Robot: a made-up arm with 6 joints.
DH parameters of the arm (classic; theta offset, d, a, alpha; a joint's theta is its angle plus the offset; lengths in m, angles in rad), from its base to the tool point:
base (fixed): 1.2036 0 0.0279 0
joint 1: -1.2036 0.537 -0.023 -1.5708
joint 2: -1.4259 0 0.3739 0
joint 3: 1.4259 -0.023 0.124 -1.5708
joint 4: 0 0.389 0.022 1.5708
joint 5: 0 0.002 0.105 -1.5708
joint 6: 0.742 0 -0.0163 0
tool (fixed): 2.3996 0.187 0 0
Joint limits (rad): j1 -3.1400..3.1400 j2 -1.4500..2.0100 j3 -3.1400..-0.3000 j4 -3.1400..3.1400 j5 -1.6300..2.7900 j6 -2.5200..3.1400
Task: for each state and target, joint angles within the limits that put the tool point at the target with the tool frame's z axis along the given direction. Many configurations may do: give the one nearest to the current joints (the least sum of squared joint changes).
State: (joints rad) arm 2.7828 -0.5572 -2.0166 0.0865 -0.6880 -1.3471
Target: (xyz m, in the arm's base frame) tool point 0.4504 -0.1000 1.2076 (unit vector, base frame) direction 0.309 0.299 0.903
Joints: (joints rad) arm 2.4669 -1.3866 -1.3426 0.8028 -0.6346 -1.3451
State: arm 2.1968 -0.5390 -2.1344 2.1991 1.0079 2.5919
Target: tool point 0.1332 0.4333 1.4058 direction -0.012 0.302 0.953
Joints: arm 1.3624 0.1758 -2.6508 2.9377 0.3755 2.5305
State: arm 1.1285 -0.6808 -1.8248 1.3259 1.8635 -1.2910
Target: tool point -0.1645 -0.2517 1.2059 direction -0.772 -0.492 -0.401
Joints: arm 1.4679 -0.8967 -1.7759 1.9974 2.2333 -1.3054
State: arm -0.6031 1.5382 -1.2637 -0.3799 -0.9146 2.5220
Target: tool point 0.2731 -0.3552 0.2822 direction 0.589 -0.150 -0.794
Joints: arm -1.3039 0.7458 -0.4893 -0.8216 -0.8066 2.5341
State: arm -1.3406 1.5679 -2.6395 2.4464 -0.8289 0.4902
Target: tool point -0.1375 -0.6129 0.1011 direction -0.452 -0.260 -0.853
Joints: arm -1.5312 2.0092 -3.1400 2.5371 -0.9492 1.1184
